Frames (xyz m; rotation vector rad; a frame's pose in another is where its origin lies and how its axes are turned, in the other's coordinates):
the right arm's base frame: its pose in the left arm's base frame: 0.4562 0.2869 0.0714 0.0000 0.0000 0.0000
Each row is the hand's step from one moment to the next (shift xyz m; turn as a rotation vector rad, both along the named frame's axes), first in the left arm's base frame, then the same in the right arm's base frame.
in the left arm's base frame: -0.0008 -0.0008 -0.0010 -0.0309 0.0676 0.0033
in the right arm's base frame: -0.0008 -0.0008 -0.0010 -0.0309 0.0676 0.0033
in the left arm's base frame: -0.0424 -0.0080 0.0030 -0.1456 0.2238 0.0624
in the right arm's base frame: -0.0424 -0.0080 0.0030 -0.1456 0.2238 0.0624
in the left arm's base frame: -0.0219 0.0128 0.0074 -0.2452 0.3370 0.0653
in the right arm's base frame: -0.0219 0.0128 0.0074 -0.2452 0.3370 0.0653
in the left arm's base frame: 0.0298 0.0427 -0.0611 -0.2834 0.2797 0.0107
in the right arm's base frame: 0.0298 0.0427 -0.0611 -0.2834 0.2797 0.0107
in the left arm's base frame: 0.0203 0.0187 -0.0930 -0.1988 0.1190 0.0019
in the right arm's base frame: 0.0203 0.0187 -0.0930 -0.1988 0.1190 0.0019
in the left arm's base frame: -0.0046 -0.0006 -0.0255 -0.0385 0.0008 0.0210
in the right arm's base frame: -0.0046 -0.0006 -0.0255 -0.0385 0.0008 0.0210
